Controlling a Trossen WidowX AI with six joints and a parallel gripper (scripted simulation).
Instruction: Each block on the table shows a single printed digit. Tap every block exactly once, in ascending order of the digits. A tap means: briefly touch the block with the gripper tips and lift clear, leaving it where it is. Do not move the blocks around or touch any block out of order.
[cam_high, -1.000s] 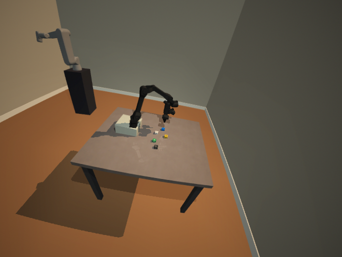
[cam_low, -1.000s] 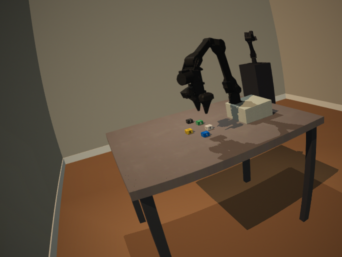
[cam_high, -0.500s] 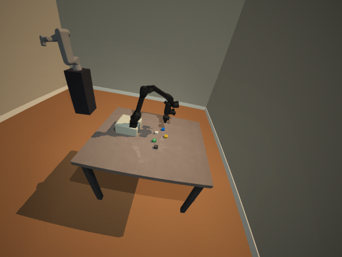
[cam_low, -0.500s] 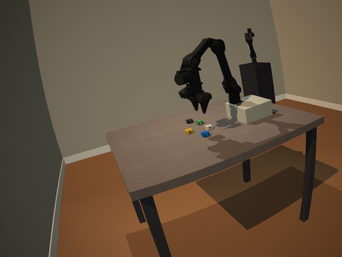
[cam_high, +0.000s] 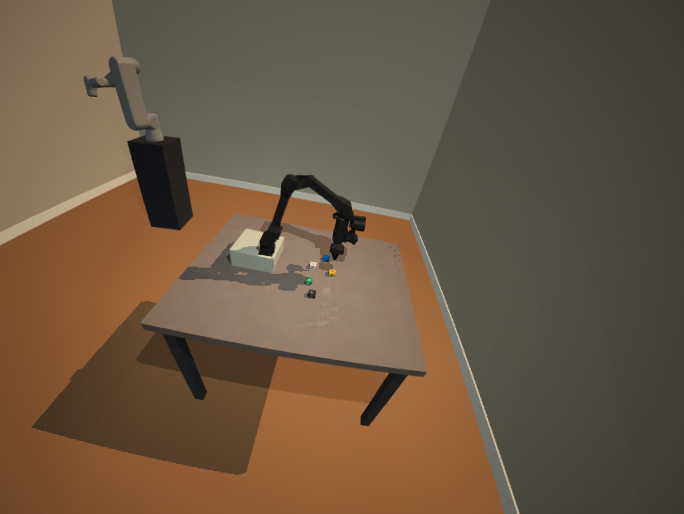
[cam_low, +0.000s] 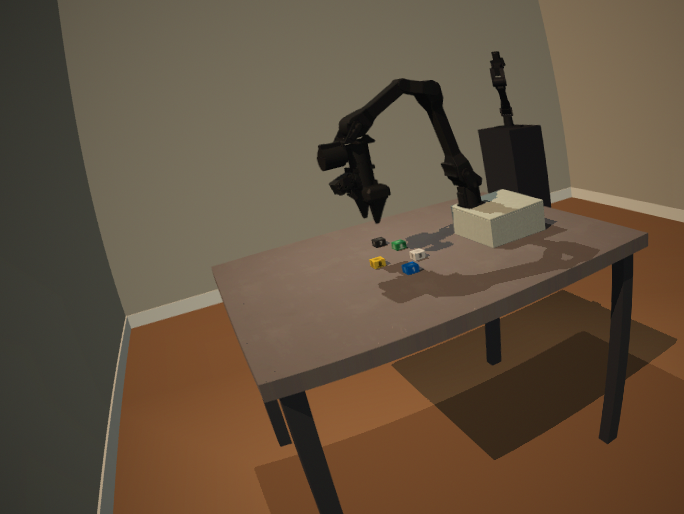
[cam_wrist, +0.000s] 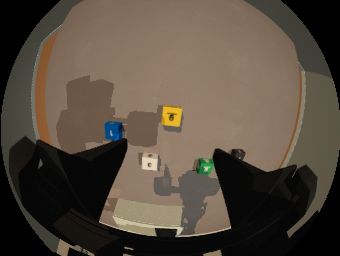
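Now: gripper tip 3 cm past the blue block, 11 cm to the right of it and 11 cm above it. From my gripper tip the other things lie so: yellow block 11 cm below; then white block 10 cm behind, 4 cm to the left, 11 cm below; then green block 11 cm behind, 8 cm to the right, 11 cm below.
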